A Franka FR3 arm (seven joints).
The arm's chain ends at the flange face. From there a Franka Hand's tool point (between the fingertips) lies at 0.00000 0.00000 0.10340 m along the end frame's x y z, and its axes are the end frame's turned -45 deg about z.
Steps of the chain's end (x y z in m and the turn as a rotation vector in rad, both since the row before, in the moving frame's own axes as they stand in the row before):
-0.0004 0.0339 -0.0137 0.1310 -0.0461 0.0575
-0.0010 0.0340 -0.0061 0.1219 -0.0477 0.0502
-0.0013 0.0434 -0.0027 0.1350 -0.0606 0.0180
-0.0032 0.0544 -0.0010 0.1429 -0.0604 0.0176
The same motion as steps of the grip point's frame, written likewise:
-0.0177 0.0110 -0.0147 0.1252 0.0600 0.0575
-0.0190 0.0111 -0.0070 0.1199 0.0525 0.0502
-0.0261 0.0156 -0.0038 0.1383 0.0526 0.0180
-0.0346 0.0215 -0.0022 0.1438 0.0583 0.0176

